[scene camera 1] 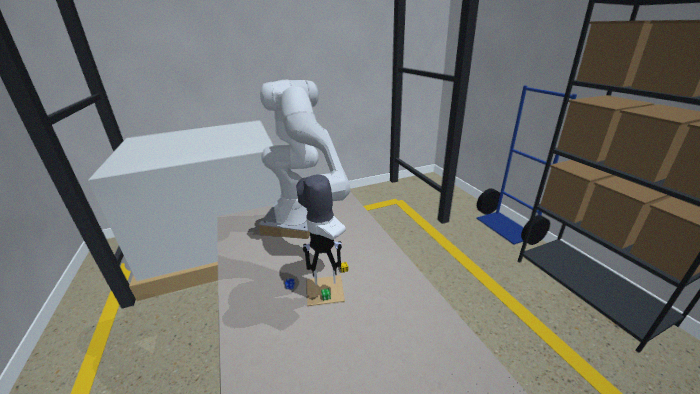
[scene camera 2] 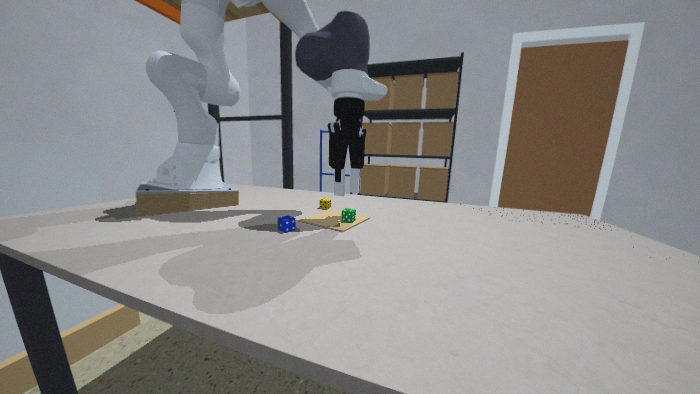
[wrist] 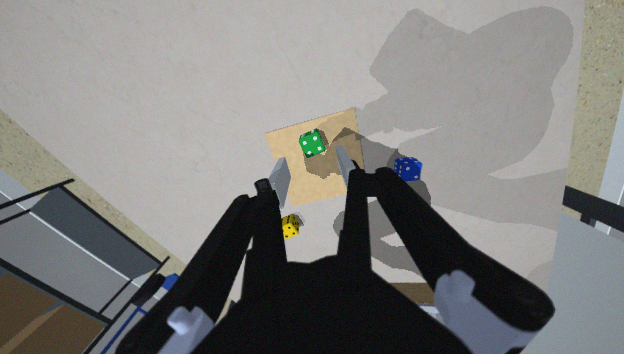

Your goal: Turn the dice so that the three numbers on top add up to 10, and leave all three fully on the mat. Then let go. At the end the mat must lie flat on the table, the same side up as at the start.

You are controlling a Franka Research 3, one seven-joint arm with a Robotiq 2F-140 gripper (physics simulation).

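Note:
The tan mat lies flat on the table. The green die rests on it, with four white pips on its top face in the wrist view. The blue die is on the table beside the mat, on the left in scene camera 1. The yellow die is on the table off the mat's robot-side edge. Their top numbers are hard to read. My gripper is partly open and empty, above the mat and green die.
The robot base stands on a wooden block behind the dice. A large pale box stands to the left in scene camera 1. A shelf rack and a blue trolley stand off the table to the right.

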